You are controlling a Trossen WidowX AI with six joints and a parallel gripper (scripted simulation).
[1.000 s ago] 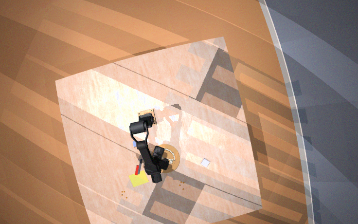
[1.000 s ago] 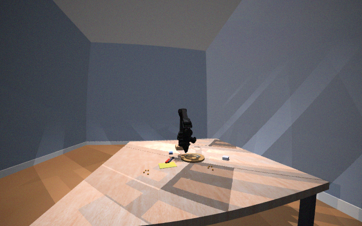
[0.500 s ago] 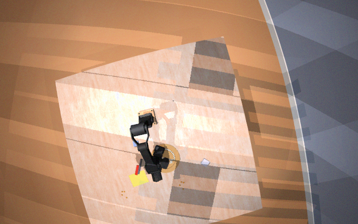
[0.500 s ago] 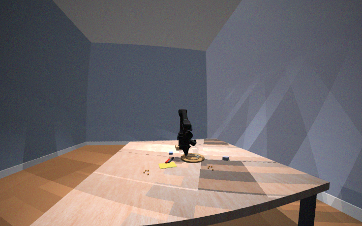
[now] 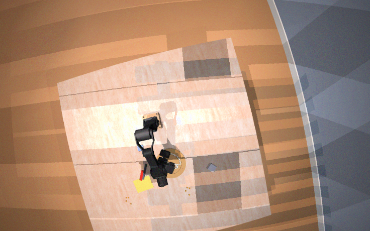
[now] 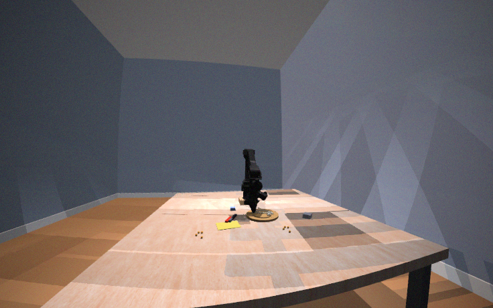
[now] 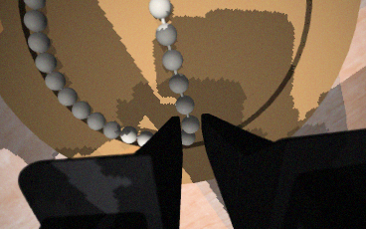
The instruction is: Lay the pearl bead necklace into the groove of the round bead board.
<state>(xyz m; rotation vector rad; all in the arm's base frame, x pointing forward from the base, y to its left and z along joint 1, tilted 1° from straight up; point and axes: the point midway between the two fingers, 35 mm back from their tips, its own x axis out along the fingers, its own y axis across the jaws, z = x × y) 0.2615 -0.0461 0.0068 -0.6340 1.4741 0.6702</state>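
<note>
Right now the round bead board is 30 mm ahead of my gripper tip, 40 mm to the left of it and 10 mm below it. The rest, counted from my gripper tip: blue block 140 mm behind, 100 mm to the right, 10 mm below; yellow note 90 mm ahead, 190 mm to the right, 20 mm below; red marker 20 mm ahead, 160 mm to the right, 10 mm below.
</note>
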